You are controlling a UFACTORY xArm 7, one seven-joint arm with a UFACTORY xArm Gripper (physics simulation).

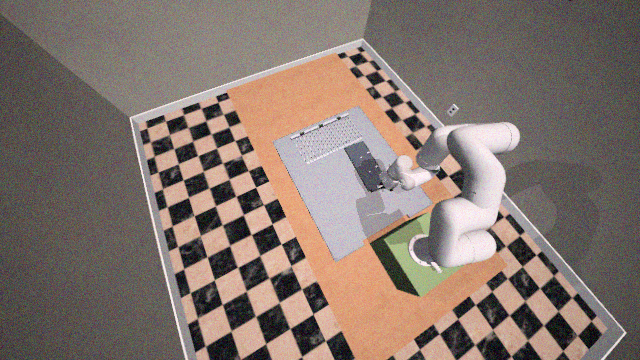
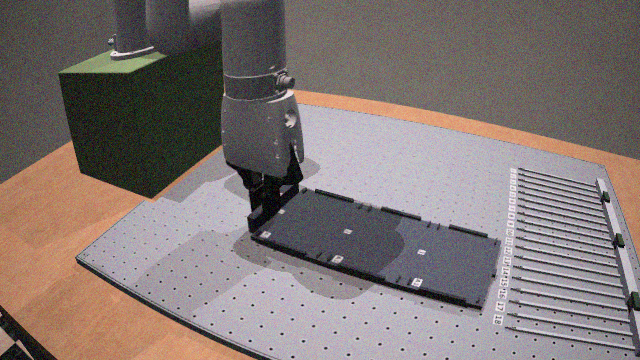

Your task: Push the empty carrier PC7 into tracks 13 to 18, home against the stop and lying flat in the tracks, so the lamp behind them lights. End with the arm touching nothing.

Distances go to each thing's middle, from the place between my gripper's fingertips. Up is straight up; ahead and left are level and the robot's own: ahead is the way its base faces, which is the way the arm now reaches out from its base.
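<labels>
I see the dark carrier PC7 (image 2: 453, 264), and my hand is 16 cm short of it.
</labels>
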